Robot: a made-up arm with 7 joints. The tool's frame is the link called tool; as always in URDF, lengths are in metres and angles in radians. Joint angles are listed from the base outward. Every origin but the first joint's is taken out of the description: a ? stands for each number. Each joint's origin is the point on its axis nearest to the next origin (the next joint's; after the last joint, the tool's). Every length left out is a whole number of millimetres.
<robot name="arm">
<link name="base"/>
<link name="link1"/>
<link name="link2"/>
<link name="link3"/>
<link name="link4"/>
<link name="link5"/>
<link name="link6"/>
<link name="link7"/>
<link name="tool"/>
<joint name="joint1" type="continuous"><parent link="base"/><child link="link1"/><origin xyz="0 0.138 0" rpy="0 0 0"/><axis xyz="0 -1 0"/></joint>
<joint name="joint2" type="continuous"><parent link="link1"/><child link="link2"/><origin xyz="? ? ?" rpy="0 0 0"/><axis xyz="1 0 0"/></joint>
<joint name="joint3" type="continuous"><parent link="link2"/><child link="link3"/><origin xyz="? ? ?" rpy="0 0 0"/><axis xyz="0 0 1"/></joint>
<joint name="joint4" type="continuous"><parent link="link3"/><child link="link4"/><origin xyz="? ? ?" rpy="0 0 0"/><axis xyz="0 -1 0"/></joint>
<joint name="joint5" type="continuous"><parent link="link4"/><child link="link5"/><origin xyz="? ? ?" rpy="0 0 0"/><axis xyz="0 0 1"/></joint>
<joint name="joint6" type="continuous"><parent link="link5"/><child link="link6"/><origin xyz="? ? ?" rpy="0 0 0"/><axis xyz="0 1 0"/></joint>
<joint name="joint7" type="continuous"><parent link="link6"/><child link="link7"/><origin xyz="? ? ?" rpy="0 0 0"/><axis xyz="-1 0 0"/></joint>
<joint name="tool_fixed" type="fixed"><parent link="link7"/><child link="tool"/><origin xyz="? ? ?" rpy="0 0 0"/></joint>
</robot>
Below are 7 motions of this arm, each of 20 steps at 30 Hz.
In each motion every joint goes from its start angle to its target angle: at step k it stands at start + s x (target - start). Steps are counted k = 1, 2, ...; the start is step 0. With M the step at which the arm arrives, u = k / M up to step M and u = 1 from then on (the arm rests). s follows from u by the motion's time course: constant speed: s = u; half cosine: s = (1 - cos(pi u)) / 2; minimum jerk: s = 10 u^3 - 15 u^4 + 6 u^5.
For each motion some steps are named. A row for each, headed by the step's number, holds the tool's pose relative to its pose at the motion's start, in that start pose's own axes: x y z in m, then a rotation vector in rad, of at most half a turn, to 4 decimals.
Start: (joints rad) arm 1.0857 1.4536 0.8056 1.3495 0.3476 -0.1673 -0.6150
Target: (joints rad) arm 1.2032 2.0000 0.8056 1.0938 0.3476 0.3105 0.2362
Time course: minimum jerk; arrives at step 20
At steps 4, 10, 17, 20:
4: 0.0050 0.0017 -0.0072 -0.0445 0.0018 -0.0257
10: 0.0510 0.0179 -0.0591 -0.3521 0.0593 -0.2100
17: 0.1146 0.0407 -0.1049 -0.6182 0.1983 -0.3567
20: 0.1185 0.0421 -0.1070 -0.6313 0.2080 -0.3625

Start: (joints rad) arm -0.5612 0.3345 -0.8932 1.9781 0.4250 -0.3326 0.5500
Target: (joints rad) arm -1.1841 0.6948 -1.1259 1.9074 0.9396 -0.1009 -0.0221
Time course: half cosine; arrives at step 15
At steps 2, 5, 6, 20:
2: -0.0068 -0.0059 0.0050 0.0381 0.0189 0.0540
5: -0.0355 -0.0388 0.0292 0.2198 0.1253 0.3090
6: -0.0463 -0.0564 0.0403 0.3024 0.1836 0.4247
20: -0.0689 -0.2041 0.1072 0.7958 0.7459 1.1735

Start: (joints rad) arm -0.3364 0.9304 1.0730 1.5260 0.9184 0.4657 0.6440
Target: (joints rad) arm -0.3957 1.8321 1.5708 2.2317 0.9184 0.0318 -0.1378
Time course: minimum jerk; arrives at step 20
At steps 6, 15, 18, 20:
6: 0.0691 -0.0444 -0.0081 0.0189 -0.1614 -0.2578
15: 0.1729 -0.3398 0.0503 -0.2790 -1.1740 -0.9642
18: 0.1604 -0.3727 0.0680 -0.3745 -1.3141 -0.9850
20: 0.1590 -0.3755 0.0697 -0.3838 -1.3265 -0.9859

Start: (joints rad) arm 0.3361 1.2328 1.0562 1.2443 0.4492 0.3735 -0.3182
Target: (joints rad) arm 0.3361 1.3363 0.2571 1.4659 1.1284 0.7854 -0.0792
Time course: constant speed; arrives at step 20
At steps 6, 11, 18, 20:
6: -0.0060 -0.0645 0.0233 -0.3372 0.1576 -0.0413
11: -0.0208 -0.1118 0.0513 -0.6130 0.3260 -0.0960
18: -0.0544 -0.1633 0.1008 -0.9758 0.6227 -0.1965
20: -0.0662 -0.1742 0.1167 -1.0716 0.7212 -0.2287

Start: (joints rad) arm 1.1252 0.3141 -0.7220 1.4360 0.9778 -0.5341 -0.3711
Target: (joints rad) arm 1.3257 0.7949 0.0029 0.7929 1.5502 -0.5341 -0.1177
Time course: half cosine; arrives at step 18
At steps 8, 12, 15, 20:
8: 0.0917 0.1376 -0.0516 0.3382 -0.2237 -0.0574
12: 0.1997 0.2281 -0.0496 0.5755 -0.4986 -0.0079
15: 0.2609 0.2658 -0.0314 0.6790 -0.6770 0.0530
20: 0.2827 0.2776 -0.0221 0.7113 -0.7465 0.0810

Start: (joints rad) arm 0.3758 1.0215 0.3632 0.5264 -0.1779 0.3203 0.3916
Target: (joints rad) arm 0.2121 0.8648 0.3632 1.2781 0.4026 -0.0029 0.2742
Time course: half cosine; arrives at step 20
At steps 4, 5, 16, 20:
4: 0.0149 -0.0063 0.0047 -0.0109 -0.1018 0.0078
5: 0.0226 -0.0099 0.0076 -0.0178 -0.1560 0.0128
16: 0.1154 -0.0731 0.0808 -0.1997 -0.9317 0.1736
20: 0.1236 -0.0814 0.0937 -0.2329 -1.0227 0.2071

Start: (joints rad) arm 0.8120 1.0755 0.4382 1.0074 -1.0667 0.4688 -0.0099
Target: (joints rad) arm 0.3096 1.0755 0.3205 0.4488 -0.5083 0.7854 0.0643
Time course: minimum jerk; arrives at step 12
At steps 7, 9, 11, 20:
7: -0.0770 -0.1523 0.0349 -0.5311 0.3479 -0.2354
9: -0.1281 -0.1885 0.0551 -0.6681 0.5400 -0.3506
11: -0.1512 -0.1988 0.0636 -0.7113 0.6258 -0.3994
20: -0.1524 -0.1992 0.0640 -0.7134 0.6304 -0.4019

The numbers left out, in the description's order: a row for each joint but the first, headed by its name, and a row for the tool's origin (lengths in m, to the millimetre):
joint2: 0 0 0
joint3: 0 0 -0.179
joint4: 0 0 0
joint5: 0 0 -0.295
joint6: 0 0 0
joint7: 0 0 0
tool: 0 0 0

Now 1 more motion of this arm.
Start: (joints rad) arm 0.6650 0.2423 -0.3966 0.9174 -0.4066 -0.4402 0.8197
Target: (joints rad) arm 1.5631 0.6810 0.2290 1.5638 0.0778 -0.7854 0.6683
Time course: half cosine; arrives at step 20
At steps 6, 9, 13, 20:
6: 0.0470 0.0980 0.0774 0.3443 -0.1179 -0.2259
9: 0.1178 0.1628 0.1780 0.6808 -0.2564 -0.5094
13: 0.2333 0.1712 0.3305 1.0998 -0.4629 -0.9893
20: 0.3242 0.0966 0.4464 1.3960 -0.6346 -1.4961

